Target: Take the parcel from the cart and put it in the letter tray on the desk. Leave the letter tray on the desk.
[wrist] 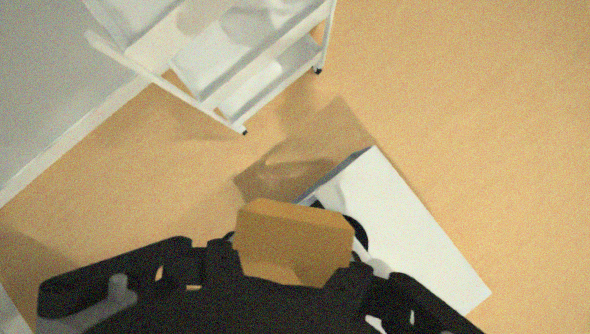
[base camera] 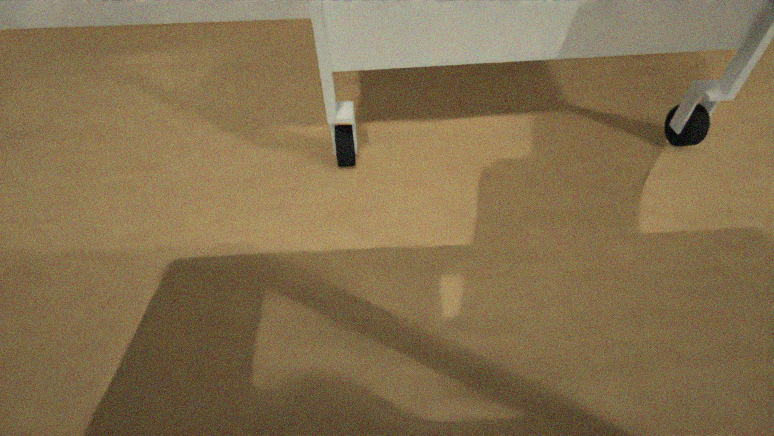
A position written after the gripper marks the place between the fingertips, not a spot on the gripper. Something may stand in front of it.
In view: the gripper (wrist: 291, 247), a tan cardboard parcel (wrist: 290, 244) and a white three-shelf cart (wrist: 238, 63).
The base camera view does not show the tan cardboard parcel: it is out of frame.
